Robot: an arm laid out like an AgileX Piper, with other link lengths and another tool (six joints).
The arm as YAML. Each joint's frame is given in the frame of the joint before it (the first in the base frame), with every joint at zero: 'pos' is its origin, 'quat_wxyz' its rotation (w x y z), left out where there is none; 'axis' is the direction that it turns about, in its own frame. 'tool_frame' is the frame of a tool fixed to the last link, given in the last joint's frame.
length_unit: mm
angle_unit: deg
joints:
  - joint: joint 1
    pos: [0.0, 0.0, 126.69]
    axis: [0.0, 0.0, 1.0]
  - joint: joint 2
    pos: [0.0, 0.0, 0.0]
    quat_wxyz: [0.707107, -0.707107, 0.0, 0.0]
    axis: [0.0, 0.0, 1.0]
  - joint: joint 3
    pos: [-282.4, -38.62, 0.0]
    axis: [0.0, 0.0, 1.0]
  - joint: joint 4
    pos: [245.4, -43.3, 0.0]
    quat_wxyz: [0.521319, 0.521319, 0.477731, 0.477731]
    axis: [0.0, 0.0, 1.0]
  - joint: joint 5
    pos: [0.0, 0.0, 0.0]
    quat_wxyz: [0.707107, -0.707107, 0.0, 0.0]
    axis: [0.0, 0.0, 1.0]
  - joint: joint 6
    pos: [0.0, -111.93, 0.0]
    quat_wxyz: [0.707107, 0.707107, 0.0, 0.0]
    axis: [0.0, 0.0, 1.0]
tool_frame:
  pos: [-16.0, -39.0, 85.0]
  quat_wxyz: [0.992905, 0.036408, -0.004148, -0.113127]
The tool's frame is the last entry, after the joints.
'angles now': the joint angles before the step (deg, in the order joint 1, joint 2, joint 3, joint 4, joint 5, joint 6). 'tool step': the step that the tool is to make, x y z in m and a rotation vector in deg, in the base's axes. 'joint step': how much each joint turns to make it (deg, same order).
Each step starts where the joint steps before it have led.
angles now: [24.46, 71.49, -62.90, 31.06, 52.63, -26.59]
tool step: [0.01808, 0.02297, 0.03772, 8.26, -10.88, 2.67]
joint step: [0.00, 0.00, -0.01, 12.15, -8.95, -13.85]
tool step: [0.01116, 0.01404, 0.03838, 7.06, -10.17, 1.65]
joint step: [0.00, 0.00, 0.10, 14.65, -6.48, -16.39]
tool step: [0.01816, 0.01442, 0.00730, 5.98, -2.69, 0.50]
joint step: [-0.01, 3.80, 0.00, 15.85, -2.75, -14.25]
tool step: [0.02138, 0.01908, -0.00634, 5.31, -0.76, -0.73]
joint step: [1.93, 5.42, 0.00, 17.36, -2.94, -14.84]
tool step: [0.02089, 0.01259, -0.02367, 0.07, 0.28, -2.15]
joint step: [1.97, 5.30, 0.00, 10.87, -3.33, -11.04]
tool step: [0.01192, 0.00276, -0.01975, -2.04, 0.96, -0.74]
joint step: [0.00, 3.03, -0.40, 0.96, -0.94, -2.23]
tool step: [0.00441, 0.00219, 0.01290, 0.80, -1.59, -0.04]
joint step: [0.00, 0.39, -2.11, 0.10, -0.04, -0.15]
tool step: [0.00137, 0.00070, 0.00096, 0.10, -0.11, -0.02]
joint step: [0.00, 0.26, -0.41, 0.05, -0.01, 0.00]
